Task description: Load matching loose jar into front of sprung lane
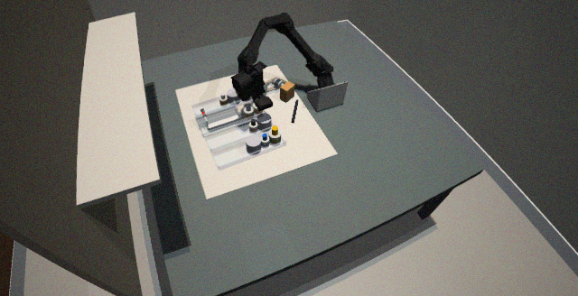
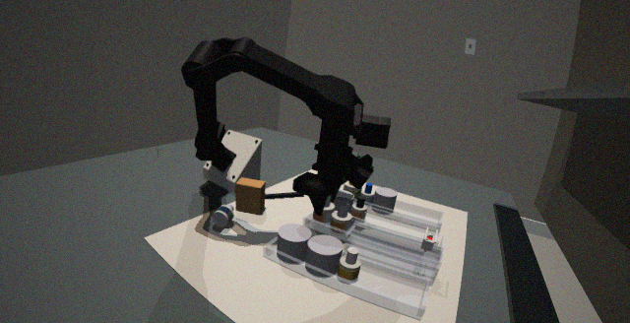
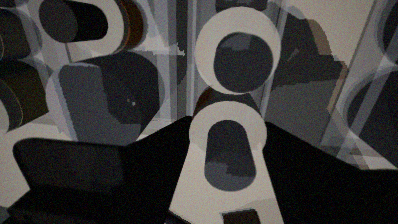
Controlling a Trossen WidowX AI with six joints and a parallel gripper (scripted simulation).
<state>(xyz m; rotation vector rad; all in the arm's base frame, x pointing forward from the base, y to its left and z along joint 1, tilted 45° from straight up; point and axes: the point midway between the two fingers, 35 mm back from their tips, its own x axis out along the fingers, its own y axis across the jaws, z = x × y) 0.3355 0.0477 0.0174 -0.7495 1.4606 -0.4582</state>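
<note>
My gripper tip is now 16 cm past the brown box, 7 cm to the left of it and 1 cm above it. Round my gripper tip: clear lane rack 15 cm ahead, 2 cm below; then shelf 50 cm ahead, 6 cm to the left, 33 cm above; then black stick 16 cm behind, 3 cm to the left, 4 cm below.
</note>
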